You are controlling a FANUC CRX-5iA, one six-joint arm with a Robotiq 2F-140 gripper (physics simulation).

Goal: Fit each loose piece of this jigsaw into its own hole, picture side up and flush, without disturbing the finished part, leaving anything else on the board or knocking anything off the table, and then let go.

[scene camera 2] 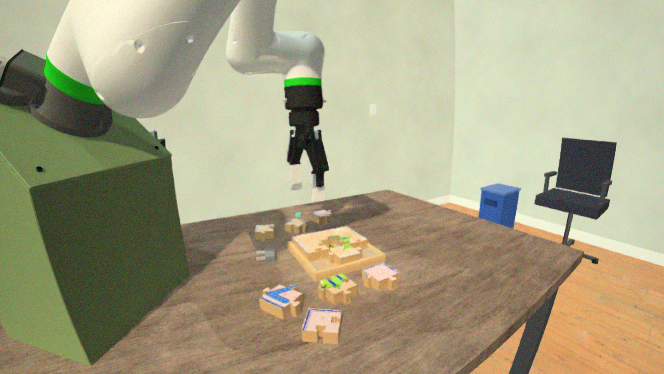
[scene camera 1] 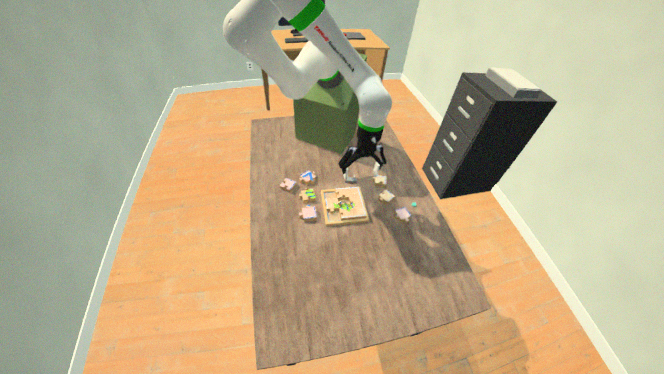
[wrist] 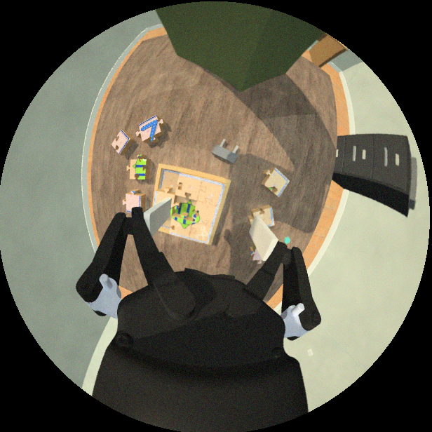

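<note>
The jigsaw tray point(scene camera 1: 345, 223) point(scene camera 2: 350, 267) point(wrist: 195, 172) holds a joined part with a green picture; bare gaps show along its left side. Four loose pieces lie left of it, picture up: blue-lined point(scene camera 1: 308, 177) point(scene camera 2: 281, 301) point(wrist: 150, 129), pink corner point(scene camera 1: 287, 184) point(scene camera 2: 321, 326) point(wrist: 121, 142), green-striped point(scene camera 1: 307, 194) point(scene camera 2: 337, 288) point(wrist: 140, 169) and pink edge point(scene camera 1: 308, 213) point(scene camera 2: 381, 276) point(wrist: 133, 202). Right of it lie a cream piece point(scene camera 1: 380, 180) point(scene camera 2: 264, 231) point(wrist: 276, 181), a second cream piece point(scene camera 1: 386, 195) point(scene camera 2: 296, 226) and a pinkish piece point(scene camera 1: 403, 214) point(scene camera 2: 321, 215). My gripper point(scene camera 1: 363, 176) point(scene camera 2: 307, 190) point(wrist: 211, 215) is open and empty, above the table.
A grey two-pronged object point(scene camera 2: 266, 254) point(wrist: 225, 151) lies behind the tray on the robot's side. A small cyan thing point(scene camera 1: 414, 204) point(scene camera 2: 298, 214) point(wrist: 287, 240) lies near the right pieces. The green robot base point(scene camera 1: 325, 120) point(scene camera 2: 110, 250) stands on the table. A dark cabinet point(scene camera 1: 492, 135) stands beyond the right edge.
</note>
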